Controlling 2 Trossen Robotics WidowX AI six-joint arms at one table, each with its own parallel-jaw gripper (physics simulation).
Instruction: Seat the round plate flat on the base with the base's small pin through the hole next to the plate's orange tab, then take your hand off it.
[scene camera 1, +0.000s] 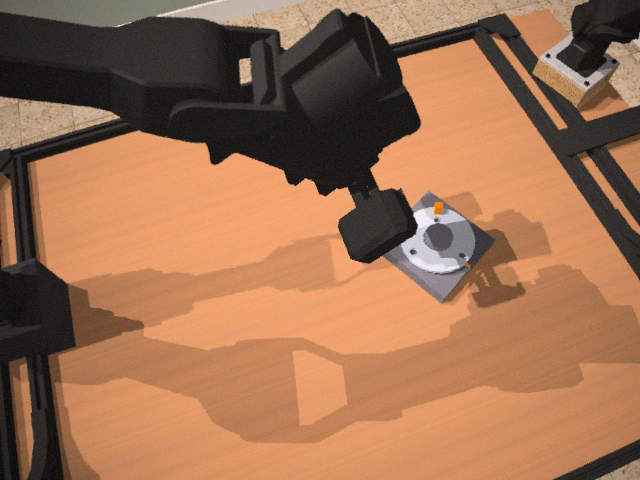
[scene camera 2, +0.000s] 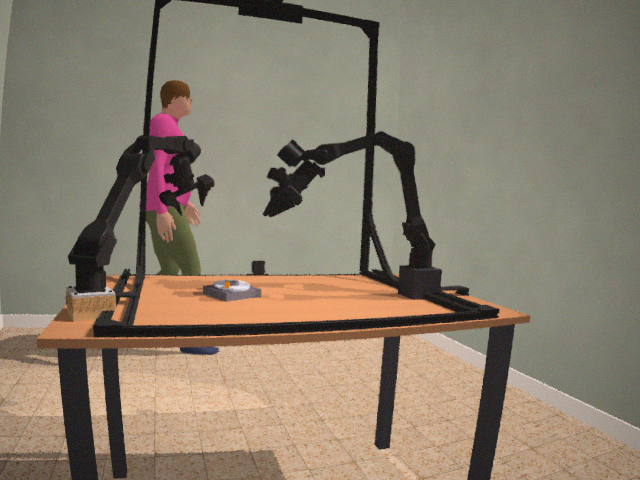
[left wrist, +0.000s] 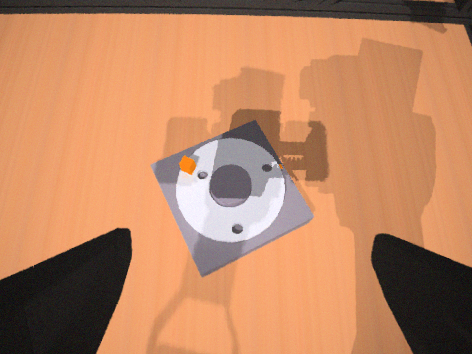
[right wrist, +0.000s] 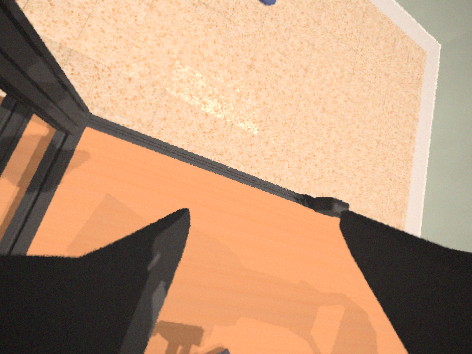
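Note:
The white round plate (scene camera 1: 423, 261) (scene camera 2: 241, 286) (left wrist: 197, 215) lies on the square grey base (scene camera 1: 442, 290) (scene camera 2: 232, 295) (left wrist: 205, 260), around its round centre boss, and looks flat. The plate's orange tab (scene camera 1: 438, 207) (scene camera 2: 227, 284) (left wrist: 187, 165) is at the top in scene camera 1. A dark hole (scene camera 1: 436, 220) (left wrist: 202, 175) is next to it; I cannot make out the pin. A small orange mark (scene camera 1: 467, 265) (left wrist: 280, 166) shows by the plate's opposite side. My left gripper (scene camera 2: 276, 204) (left wrist: 253, 244) is open and empty, high above the table. My right gripper (scene camera 2: 191, 207) (right wrist: 264, 217) is open and empty in the air.
A black frame (scene camera 1: 516, 87) (scene camera 2: 248, 328) borders the wooden table (scene camera 1: 206, 206) (scene camera 2: 320, 310). Arm shadows fall across the table and part of the plate. A person (scene camera 2: 165, 124) stands behind the table. The left arm passes over the table in scene camera 1.

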